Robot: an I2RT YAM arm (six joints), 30 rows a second.
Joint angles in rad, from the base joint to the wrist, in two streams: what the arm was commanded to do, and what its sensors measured. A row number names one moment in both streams.
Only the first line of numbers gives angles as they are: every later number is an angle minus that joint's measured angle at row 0.
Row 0, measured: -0.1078, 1.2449, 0.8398, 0.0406, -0.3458, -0.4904
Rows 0 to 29, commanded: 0.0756, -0.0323, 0.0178, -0.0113, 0.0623, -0.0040; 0.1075, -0.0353, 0.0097, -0.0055, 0.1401, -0.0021; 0.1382, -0.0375, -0.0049, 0.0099, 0.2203, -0.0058; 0.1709, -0.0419, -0.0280, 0.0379, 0.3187, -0.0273; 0.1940, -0.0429, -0.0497, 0.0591, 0.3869, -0.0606; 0.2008, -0.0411, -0.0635, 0.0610, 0.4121, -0.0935; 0.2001, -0.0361, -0.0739, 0.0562, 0.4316, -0.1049; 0.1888, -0.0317, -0.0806, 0.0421, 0.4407, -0.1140; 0.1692, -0.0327, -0.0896, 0.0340, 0.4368, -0.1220; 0.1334, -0.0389, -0.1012, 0.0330, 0.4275, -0.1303; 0.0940, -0.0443, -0.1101, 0.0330, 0.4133, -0.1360; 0.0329, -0.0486, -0.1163, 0.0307, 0.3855, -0.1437; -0.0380, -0.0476, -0.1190, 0.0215, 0.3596, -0.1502; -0.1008, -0.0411, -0.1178, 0.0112, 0.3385, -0.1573; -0.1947, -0.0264, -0.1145, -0.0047, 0.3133, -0.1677; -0.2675, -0.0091, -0.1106, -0.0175, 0.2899, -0.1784; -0.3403, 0.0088, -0.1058, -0.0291, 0.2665, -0.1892; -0.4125, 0.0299, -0.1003, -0.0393, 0.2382, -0.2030; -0.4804, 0.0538, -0.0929, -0.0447, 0.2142, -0.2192; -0.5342, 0.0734, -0.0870, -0.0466, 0.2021, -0.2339; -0.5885, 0.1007, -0.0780, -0.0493, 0.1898, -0.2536; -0.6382, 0.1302, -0.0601, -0.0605, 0.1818, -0.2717; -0.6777, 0.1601, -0.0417, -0.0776, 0.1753, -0.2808; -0.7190, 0.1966, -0.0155, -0.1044, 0.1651, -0.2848; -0.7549, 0.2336, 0.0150, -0.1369, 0.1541, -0.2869; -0.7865, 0.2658, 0.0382, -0.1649, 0.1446, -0.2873; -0.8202, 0.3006, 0.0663, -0.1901, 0.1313, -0.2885; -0.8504, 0.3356, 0.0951, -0.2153, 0.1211, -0.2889; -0.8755, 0.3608, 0.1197, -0.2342, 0.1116, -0.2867; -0.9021, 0.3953, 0.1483, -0.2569, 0.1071, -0.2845
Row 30, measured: -0.8514, 0.3457, 0.0878, -0.1617, 0.1652, -0.2705
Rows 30 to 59, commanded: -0.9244, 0.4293, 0.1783, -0.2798, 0.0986, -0.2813; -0.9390, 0.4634, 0.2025, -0.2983, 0.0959, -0.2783; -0.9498, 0.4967, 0.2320, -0.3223, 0.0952, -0.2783; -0.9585, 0.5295, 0.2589, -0.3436, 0.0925, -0.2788; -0.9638, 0.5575, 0.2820, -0.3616, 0.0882, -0.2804; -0.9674, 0.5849, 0.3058, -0.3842, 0.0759, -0.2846; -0.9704, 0.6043, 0.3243, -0.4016, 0.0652, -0.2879; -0.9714, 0.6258, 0.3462, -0.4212, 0.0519, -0.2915; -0.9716, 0.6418, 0.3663, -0.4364, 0.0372, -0.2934; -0.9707, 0.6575, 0.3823, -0.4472, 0.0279, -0.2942; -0.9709, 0.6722, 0.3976, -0.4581, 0.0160, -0.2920; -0.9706, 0.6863, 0.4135, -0.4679, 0.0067, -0.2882; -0.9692, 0.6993, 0.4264, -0.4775, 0.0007, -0.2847; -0.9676, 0.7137, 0.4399, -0.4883, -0.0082, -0.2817; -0.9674, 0.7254, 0.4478, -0.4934, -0.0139, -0.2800; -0.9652, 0.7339, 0.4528, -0.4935, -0.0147, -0.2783; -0.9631, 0.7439, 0.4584, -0.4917, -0.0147, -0.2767; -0.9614, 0.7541, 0.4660, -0.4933, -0.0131, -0.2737; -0.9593, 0.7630, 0.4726, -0.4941, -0.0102, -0.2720; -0.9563, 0.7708, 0.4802, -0.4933, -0.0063, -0.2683; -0.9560, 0.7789, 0.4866, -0.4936, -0.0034, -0.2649; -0.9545, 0.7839, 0.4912, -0.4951, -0.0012, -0.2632; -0.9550, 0.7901, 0.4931, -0.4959, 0.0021, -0.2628; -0.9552, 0.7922, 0.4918, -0.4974, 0.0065, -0.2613; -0.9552, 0.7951, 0.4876, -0.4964, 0.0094, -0.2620; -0.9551, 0.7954, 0.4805, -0.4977, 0.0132, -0.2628; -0.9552, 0.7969, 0.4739, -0.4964, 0.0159, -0.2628; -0.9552, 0.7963, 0.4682, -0.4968, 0.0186, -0.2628; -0.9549, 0.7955, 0.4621, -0.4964, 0.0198, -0.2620; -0.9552, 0.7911, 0.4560, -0.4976, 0.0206, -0.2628
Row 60, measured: -0.9594, 0.7744, 0.4669, -0.4795, 0.0149, -0.2674
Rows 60 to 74, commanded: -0.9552, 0.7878, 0.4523, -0.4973, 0.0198, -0.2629; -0.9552, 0.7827, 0.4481, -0.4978, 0.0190, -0.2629; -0.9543, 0.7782, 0.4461, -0.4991, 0.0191, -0.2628; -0.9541, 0.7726, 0.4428, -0.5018, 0.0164, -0.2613; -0.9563, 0.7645, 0.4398, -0.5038, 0.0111, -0.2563; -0.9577, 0.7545, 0.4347, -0.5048, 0.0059, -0.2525; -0.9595, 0.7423, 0.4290, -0.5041, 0.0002, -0.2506; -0.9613, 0.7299, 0.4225, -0.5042, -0.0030, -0.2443; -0.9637, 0.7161, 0.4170, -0.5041, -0.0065, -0.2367; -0.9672, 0.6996, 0.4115, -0.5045, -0.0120, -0.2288; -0.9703, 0.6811, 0.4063, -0.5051, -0.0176, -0.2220; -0.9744, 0.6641, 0.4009, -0.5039, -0.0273, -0.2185; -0.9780, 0.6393, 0.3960, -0.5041, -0.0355, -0.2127; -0.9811, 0.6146, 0.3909, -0.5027, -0.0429, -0.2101; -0.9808, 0.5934, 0.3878, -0.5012, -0.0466, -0.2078
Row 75, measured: -0.9697, 0.6833, 0.3964, -0.4993, -0.0080, -0.2334
